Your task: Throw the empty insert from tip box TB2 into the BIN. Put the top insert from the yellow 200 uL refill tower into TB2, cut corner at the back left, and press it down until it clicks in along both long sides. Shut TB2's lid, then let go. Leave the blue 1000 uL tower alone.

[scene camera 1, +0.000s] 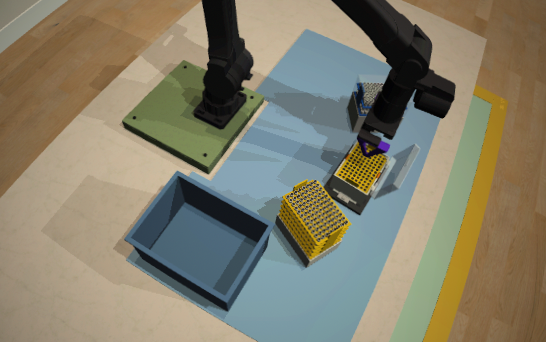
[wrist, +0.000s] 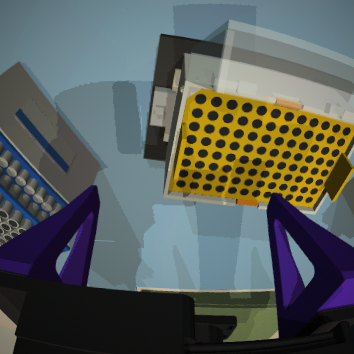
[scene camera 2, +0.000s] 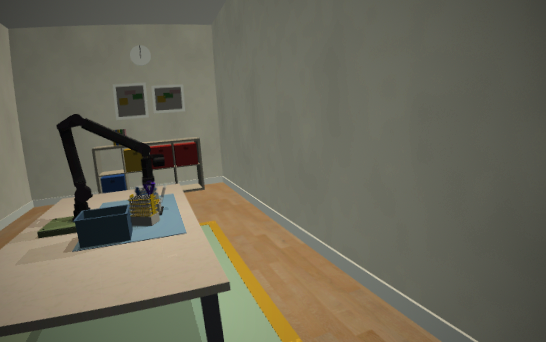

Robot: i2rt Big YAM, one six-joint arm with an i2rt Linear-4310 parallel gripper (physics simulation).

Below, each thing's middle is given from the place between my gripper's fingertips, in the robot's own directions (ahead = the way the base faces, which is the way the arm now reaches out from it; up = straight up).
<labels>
Right now my hand is 7 cm short of the clear lid [scene camera 1: 391, 179], 6 cm to the left of it and 1 cm below it. Also, from my hand: blue bin [scene camera 1: 210, 244]: 38 cm to the right, 20 cm behind, 3 cm below.
</labels>
